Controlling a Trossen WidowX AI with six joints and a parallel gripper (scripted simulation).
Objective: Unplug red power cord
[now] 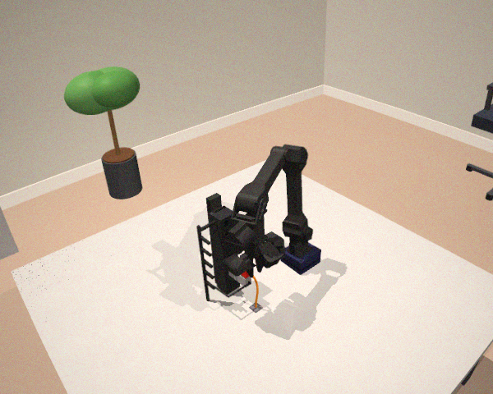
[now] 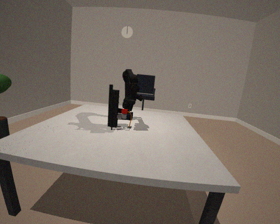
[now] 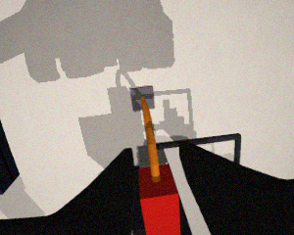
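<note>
Now: the red plug 7 cm to the right of my gripper tip.
</note>
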